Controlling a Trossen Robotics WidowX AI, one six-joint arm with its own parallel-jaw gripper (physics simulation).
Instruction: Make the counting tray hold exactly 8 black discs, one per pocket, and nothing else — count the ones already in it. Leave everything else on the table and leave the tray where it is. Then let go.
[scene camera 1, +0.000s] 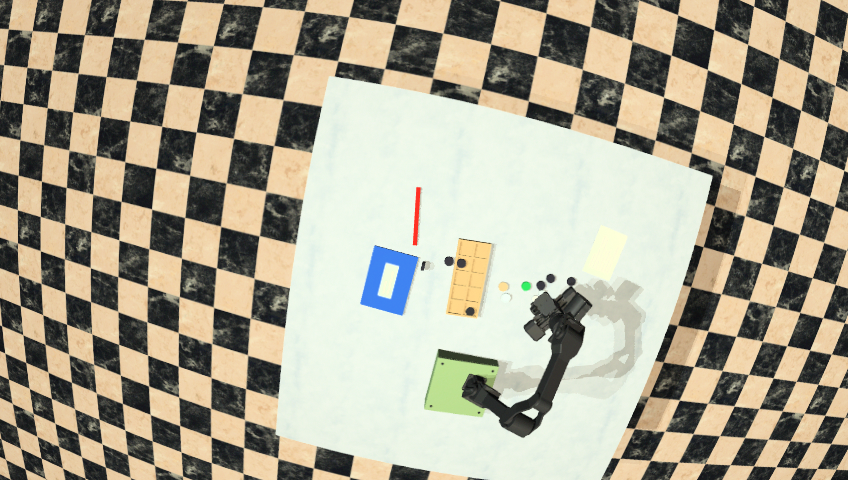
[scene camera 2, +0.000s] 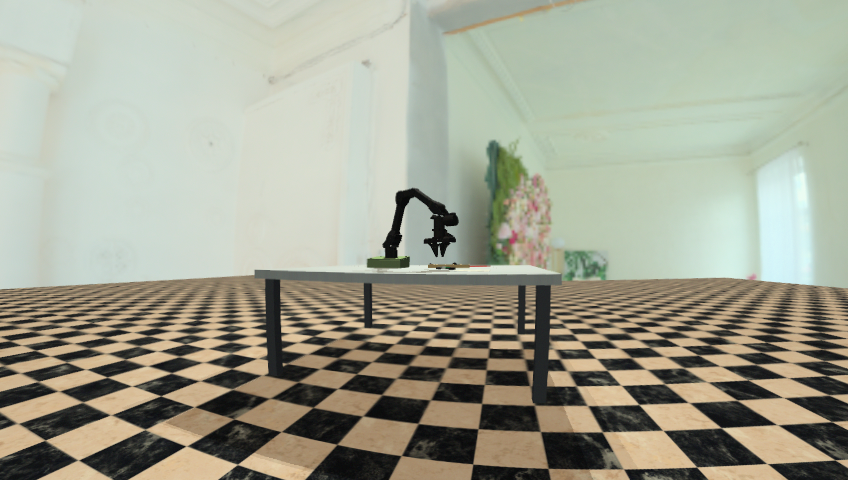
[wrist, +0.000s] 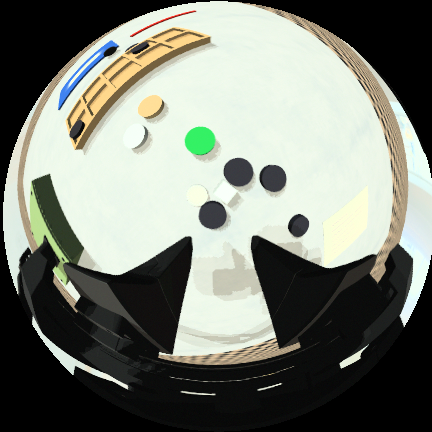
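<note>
The tan counting tray (scene camera 1: 476, 279) (wrist: 100, 90) has two rows of pockets. One black disc (scene camera 1: 470, 311) (wrist: 77, 128) lies in an end pocket and another black disc (scene camera 1: 461, 262) (wrist: 140, 48) farther along. A third black disc (scene camera 1: 448, 261) lies just outside, left of the tray in the overhead view. To the right lie more black discs: one (scene camera 1: 540, 285) (wrist: 238, 171), one beside it (scene camera 1: 550, 278) (wrist: 273, 178) and one farther right (scene camera 1: 571, 281) (wrist: 298, 225). My gripper (scene camera 2: 439, 255) (wrist: 221, 241) is open and empty above the table, near another black disc (wrist: 212, 215) that the arm hides overhead.
A green disc (scene camera 1: 526, 285) (wrist: 200, 140), a peach disc (scene camera 1: 503, 286) (wrist: 151, 106) and a white disc (scene camera 1: 505, 297) (wrist: 135, 136) lie near the black ones, with a cream disc (wrist: 197, 195) and white square (wrist: 226, 192). A blue tile (scene camera 1: 370, 278), red stick (scene camera 1: 417, 217) and yellow note (scene camera 1: 605, 252) lie farther out.
</note>
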